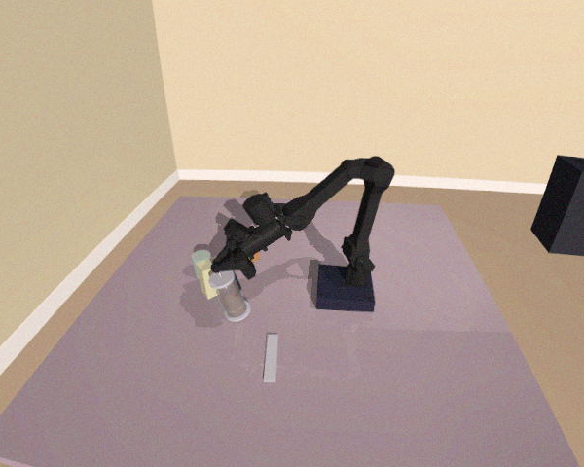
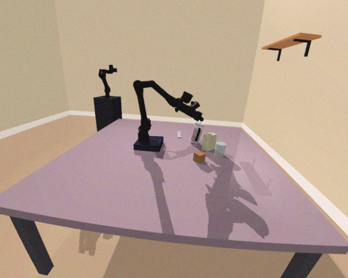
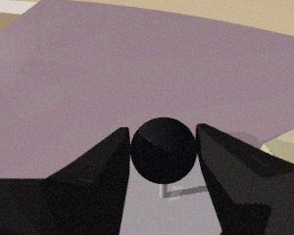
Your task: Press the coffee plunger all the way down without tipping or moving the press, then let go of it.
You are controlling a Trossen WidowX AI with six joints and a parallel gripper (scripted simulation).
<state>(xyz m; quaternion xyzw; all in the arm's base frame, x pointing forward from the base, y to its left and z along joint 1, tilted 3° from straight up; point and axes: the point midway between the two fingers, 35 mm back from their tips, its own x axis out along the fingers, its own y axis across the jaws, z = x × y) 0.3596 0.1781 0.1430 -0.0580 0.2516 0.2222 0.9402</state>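
Now: gripper tip 90 mm above the coffee press, 30 mm to the left of it and 20 mm past it. Round my gripper tip: brown cube: 300 mm to the right, 160 mm below; then pale yellow box: 130 mm below, 110 mm to the right, 60 mm ahead.
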